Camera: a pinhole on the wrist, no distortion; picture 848 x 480 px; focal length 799.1 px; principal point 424.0 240.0 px. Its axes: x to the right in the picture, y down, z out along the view. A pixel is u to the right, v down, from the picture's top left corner.
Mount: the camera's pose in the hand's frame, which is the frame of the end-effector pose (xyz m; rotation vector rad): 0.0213 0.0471 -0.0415 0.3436 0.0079 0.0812
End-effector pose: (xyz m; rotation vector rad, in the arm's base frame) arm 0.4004 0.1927 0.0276 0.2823 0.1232 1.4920
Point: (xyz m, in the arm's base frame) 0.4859 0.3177 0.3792
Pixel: 723 430
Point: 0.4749 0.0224 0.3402
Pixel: 86 448
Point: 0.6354 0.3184 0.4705
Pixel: 652 267
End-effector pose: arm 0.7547 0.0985 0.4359 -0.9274 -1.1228 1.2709
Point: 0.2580 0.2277 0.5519
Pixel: 641 462
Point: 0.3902 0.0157 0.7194
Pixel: 314 138
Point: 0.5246 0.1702 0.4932
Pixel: 613 383
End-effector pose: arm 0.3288 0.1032 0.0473 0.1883 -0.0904 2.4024
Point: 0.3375 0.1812 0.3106
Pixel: 572 205
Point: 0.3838 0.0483 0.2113
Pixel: 153 372
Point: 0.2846 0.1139 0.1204
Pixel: 629 306
